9 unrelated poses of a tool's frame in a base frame.
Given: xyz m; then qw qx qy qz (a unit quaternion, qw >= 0).
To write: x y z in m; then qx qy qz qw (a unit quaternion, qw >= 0). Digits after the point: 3 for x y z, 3 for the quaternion.
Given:
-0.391 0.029 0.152 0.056 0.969 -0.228 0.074
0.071 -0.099 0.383 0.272 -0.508 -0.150 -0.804
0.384 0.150 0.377 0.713 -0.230 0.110 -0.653
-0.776 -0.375 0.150 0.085 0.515 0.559 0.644
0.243 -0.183 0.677 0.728 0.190 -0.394 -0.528
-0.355 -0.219 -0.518 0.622 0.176 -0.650 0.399
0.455 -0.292 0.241 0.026 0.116 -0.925 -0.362
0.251 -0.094 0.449 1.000 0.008 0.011 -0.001
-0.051 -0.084 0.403 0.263 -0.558 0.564 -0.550
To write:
-0.391 0.029 0.152 0.969 -0.228 0.074 0.056
0.071 -0.099 0.383 -0.508 -0.150 -0.804 0.272
0.384 0.150 0.377 -0.230 0.110 -0.653 0.713
-0.776 -0.375 0.150 0.515 0.559 0.644 0.085
0.243 -0.183 0.677 0.190 -0.394 -0.528 0.728
-0.355 -0.219 -0.518 0.176 -0.650 0.399 0.622
0.455 -0.292 0.241 0.116 -0.925 -0.362 0.026
0.251 -0.094 0.449 0.008 0.011 -0.001 1.000
-0.051 -0.084 0.403 -0.558 0.564 -0.550 0.263

